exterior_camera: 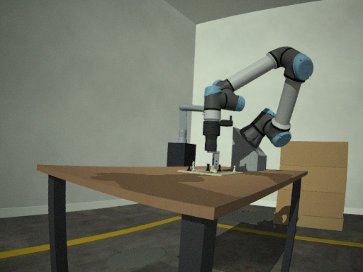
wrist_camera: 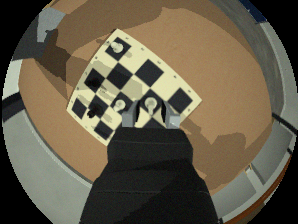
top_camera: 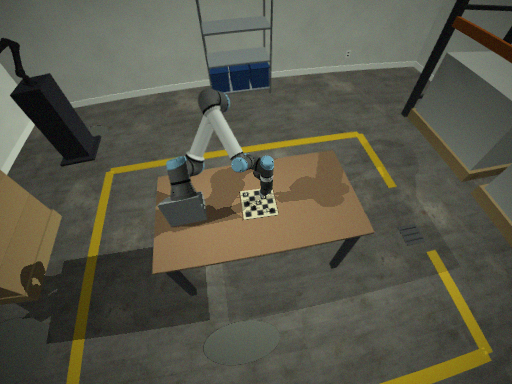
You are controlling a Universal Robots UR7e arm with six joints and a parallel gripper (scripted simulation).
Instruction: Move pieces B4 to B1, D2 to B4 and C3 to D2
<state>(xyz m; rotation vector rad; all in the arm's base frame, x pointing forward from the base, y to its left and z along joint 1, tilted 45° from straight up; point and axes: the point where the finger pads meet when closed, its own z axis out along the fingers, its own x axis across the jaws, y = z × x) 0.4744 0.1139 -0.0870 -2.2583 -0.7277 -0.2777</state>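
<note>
My hand is 3 cm above the white piece. The rest, counted from my hand: black piece (8 cm to the right, 8 cm behind, 3 cm below); then chessboard (5 cm below, 4 cm to the right, 4 cm behind).
</note>
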